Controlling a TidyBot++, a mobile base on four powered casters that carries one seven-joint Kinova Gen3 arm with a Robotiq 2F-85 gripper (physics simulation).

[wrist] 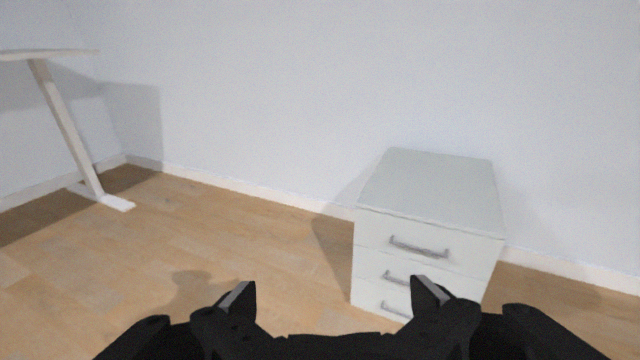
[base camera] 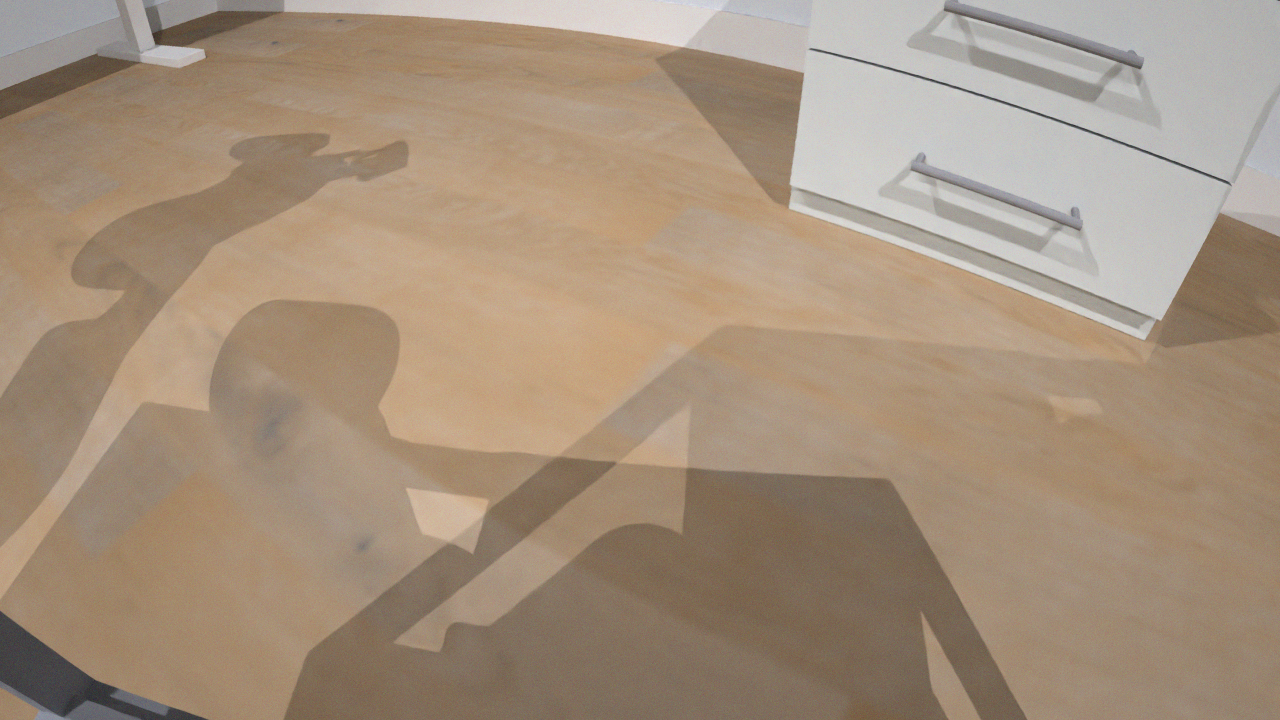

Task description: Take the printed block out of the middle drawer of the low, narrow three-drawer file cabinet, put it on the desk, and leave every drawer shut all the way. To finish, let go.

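Places are measured from the arm's base along level axes (x ahead, y left, z up), in millimetres.
Pixels of known places: gripper, fingertip midpoint: [wrist: 332,295].
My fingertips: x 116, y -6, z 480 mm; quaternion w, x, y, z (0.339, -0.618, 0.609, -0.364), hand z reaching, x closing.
Note:
Behind a point stands the place of what it marks.
The white three-drawer file cabinet [base camera: 859,134] @(z -278, x 728, y -166 mm) [wrist: 430,187] @(z 123, x 842, y -380 mm) stands against the wall, right of centre in the wrist view, with all its drawers flush. The middle drawer's grey bar handle [base camera: 1042,34] @(z -127, x 635, y -283 mm) [wrist: 395,279] @(z -121, x 658, y -240 mm) is partly hidden behind the right finger in the wrist view. The printed block does not show. The desk [wrist: 50,54] @(z 541, x 1432, y 1271 mm) shows in part at the far left of the wrist view. My gripper [wrist: 332,295] @(z 480, x 116, y -6 mm) is open and empty; its fingers are in front of and apart from the cabinet.
The desk's white leg [wrist: 67,125] @(z 136, x 1644, y 1548 mm) [base camera: 134,25] @(z -295, x 1633, y 1552 mm) ends in a flat foot [wrist: 117,201] [base camera: 170,55] on the wooden floor [base camera: 537,268] @(z -397, x 623, y 132 mm) [wrist: 225,225] @(z -397, x 1325, y 577 mm). The wall [wrist: 250,100] @(z 265, x 1635, y 405 mm) runs behind the cabinet. Shadows of the arm and base fall across the floor.

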